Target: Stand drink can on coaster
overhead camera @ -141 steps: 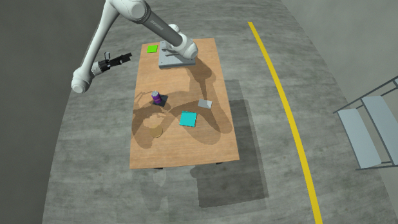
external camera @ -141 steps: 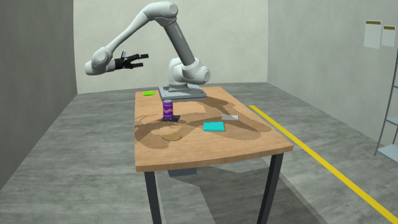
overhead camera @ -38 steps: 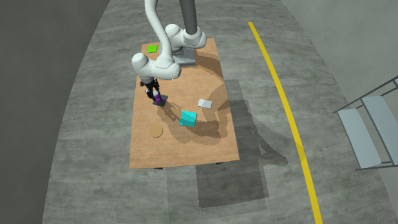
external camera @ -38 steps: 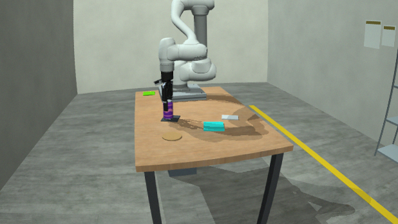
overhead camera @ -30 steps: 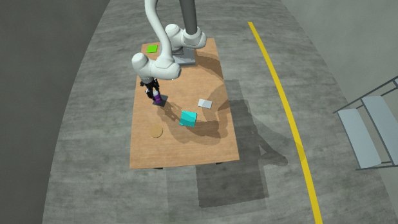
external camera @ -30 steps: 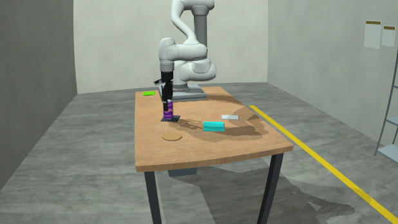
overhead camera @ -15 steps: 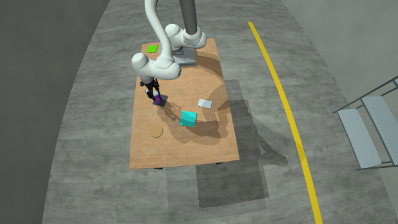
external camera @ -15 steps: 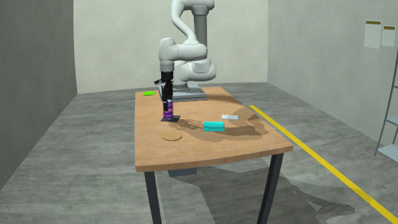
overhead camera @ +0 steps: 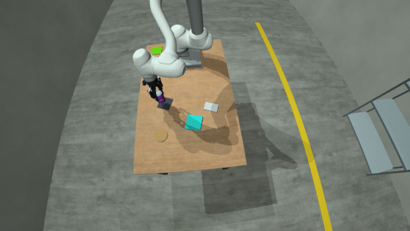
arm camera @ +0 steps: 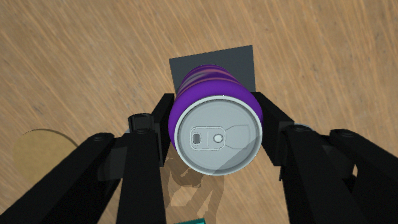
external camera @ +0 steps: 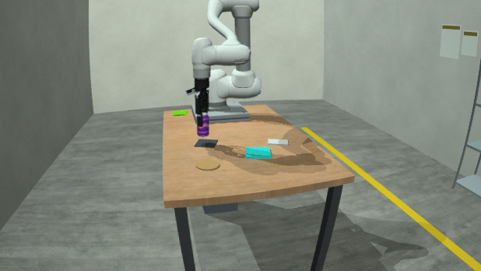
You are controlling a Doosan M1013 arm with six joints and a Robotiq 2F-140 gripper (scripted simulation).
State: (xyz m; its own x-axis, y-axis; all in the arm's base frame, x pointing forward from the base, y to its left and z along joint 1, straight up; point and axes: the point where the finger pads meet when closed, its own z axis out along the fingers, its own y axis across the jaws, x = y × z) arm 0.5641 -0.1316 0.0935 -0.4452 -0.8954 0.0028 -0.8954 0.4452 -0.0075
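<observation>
Now: hand 270 mm short of the round cork coaster and 140 mm above it. Also, from my hand: drink can: 30 mm below; teal block: 250 mm to the left, 180 mm ahead, 130 mm below; dark grey square coaster: 140 mm below, 20 mm to the left.
</observation>
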